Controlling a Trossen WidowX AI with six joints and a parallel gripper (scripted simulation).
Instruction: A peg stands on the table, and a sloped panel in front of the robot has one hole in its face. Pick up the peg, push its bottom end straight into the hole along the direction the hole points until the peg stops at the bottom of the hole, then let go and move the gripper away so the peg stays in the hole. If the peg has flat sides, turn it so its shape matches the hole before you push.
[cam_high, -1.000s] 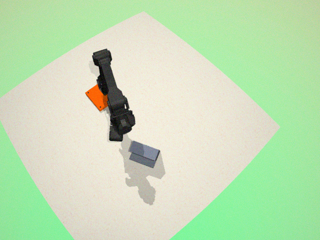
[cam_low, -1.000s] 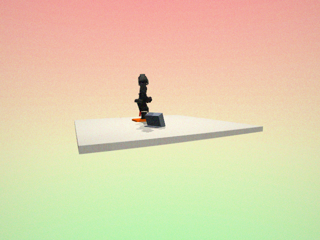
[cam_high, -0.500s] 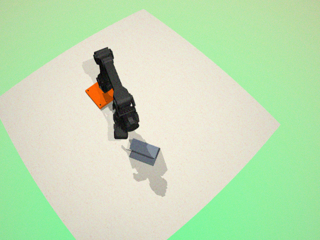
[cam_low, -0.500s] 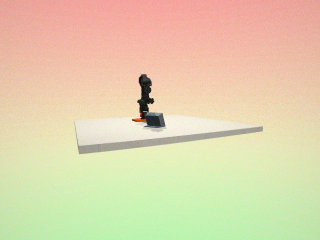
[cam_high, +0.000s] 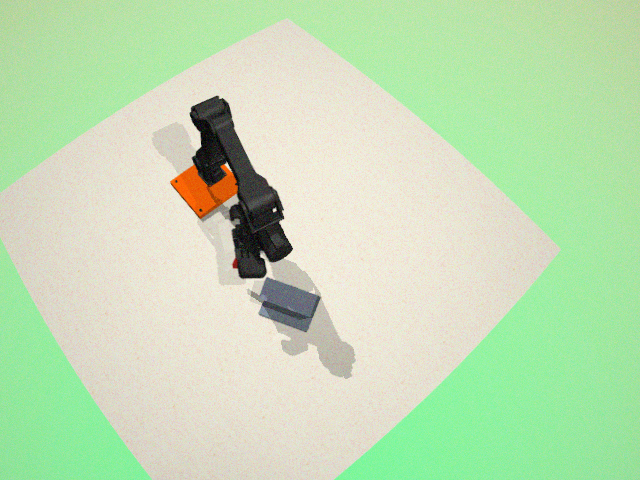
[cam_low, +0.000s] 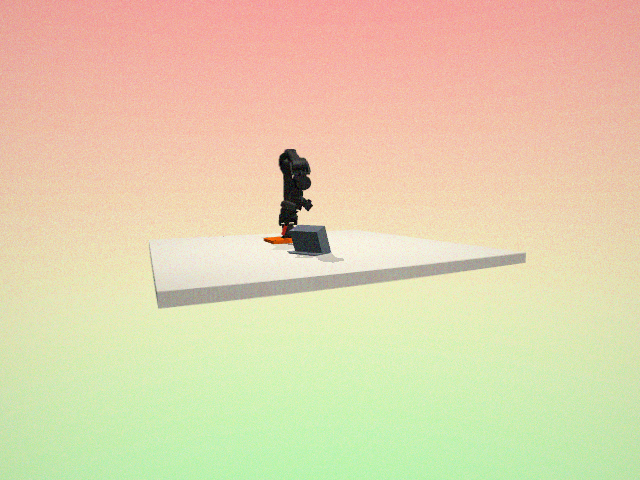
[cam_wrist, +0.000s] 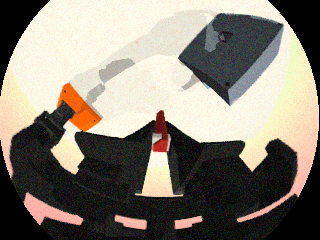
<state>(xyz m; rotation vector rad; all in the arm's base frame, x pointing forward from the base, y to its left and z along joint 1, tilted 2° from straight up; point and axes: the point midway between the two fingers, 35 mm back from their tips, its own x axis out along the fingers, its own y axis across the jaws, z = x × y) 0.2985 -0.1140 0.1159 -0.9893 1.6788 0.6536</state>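
My gripper tip is 14 cm short of the grey sloped panel, 4 cm to the right of it and 5 cm above it. Round my gripper tip: red peg: 2 cm above.
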